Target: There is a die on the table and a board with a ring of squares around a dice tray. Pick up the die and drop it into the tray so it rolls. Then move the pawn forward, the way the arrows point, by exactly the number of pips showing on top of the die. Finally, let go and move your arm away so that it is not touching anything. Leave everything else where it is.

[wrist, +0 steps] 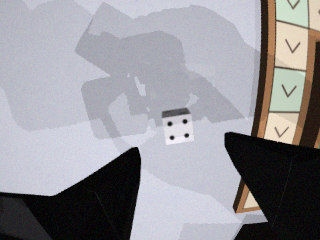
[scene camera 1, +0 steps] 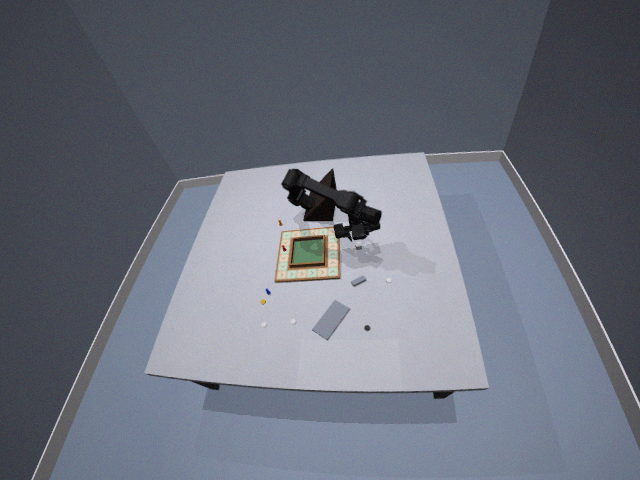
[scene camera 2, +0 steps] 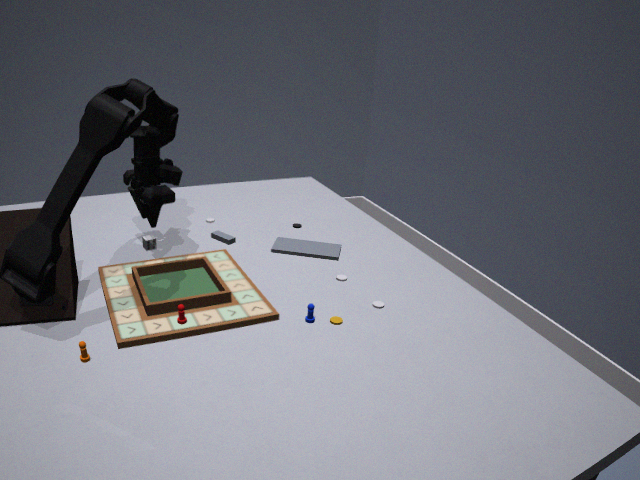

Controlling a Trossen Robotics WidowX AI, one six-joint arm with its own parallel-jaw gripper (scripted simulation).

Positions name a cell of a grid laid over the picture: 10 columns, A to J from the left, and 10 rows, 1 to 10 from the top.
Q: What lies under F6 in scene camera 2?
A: A flat grey plate.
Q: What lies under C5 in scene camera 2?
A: My gripper.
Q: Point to a flat grey plate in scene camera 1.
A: At F7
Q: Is my gripper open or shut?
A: Open.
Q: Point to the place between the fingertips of my gripper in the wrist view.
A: F7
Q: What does my gripper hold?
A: Nothing.
